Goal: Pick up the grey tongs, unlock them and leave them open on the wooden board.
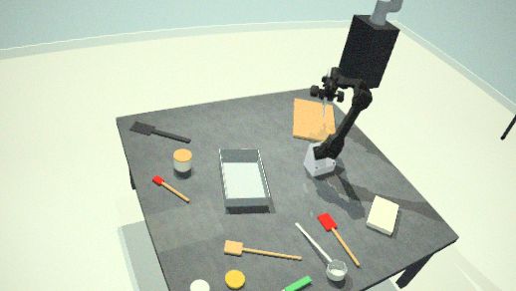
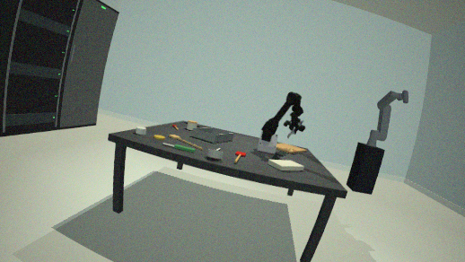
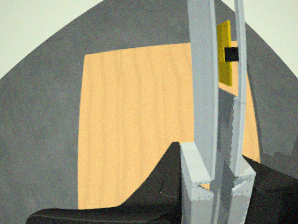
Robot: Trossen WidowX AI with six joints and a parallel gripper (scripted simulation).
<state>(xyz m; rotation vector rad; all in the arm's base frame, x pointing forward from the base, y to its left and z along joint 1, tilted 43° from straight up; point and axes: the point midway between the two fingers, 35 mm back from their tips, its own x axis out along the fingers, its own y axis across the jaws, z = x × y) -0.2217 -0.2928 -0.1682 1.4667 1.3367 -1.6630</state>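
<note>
Now: gripper tip 13 cm above the wooden board, 3 cm short of it and 1 cm to the right of it. Round my gripper tip: grey roasting tin 62 cm ahead, 32 cm to the left, 11 cm below; then white block 73 cm to the left, 12 cm below, 9 cm ahead; then yellow lock piece 6 cm above, 2 cm to the right, 1 cm behind.
</note>
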